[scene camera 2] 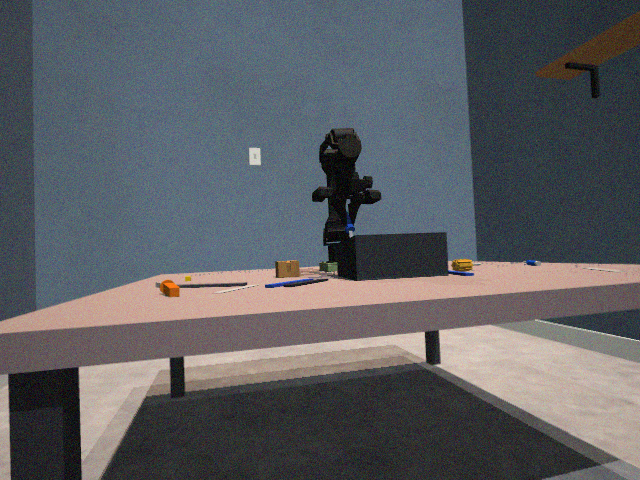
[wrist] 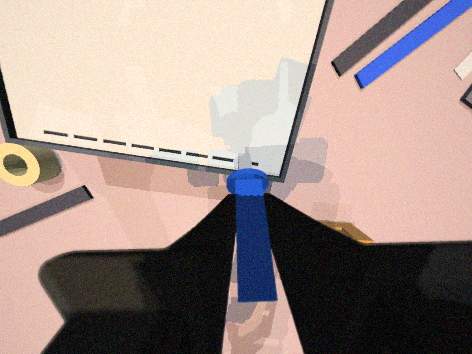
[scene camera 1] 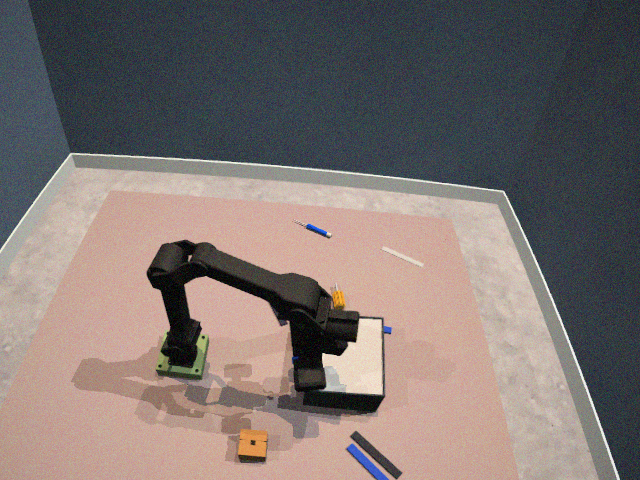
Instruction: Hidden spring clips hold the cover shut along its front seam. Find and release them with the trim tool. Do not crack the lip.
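The cover is a cream panel on top of a dark box. Along its near edge in the wrist view runs a row of short dark dashes, beside the dark rim. My gripper is shut on the blue trim tool. The tool's flange lies over the rim near the right-hand corner in the wrist view, and its grey tip is over the right end of the dashed row. Whether the tip touches the cover cannot be told. No clips show.
An orange block stands near the box. Dark and blue strips lie beyond the box's corner. A yellow roll and a dark strip lie near the other corner. A blue-handled tool lies farther off.
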